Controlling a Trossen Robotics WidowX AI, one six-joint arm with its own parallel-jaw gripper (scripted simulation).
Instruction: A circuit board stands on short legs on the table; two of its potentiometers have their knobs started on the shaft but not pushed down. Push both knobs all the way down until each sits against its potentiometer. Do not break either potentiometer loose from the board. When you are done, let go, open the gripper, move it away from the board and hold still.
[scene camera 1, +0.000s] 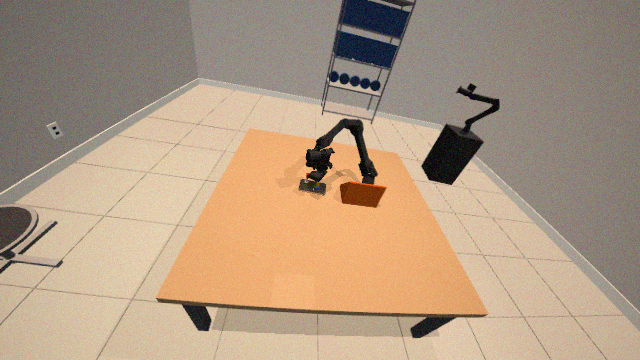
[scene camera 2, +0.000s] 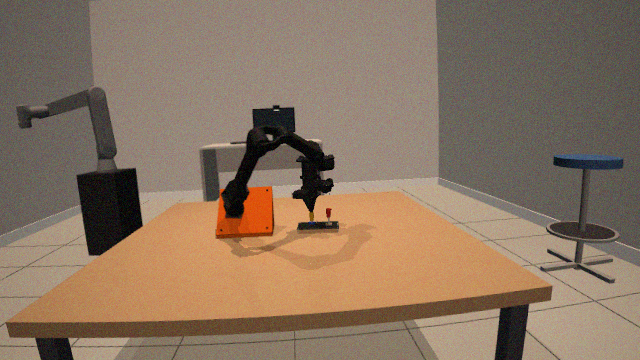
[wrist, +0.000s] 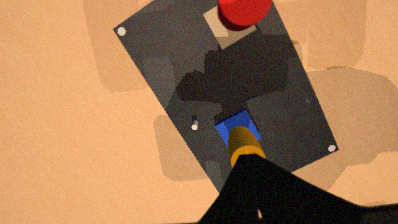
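Observation:
You'd see the gripper (scene camera 2: 311, 212) there, and then the wrist view has a yellow knob (wrist: 241, 141), plus the gripper (wrist: 247, 162) again.

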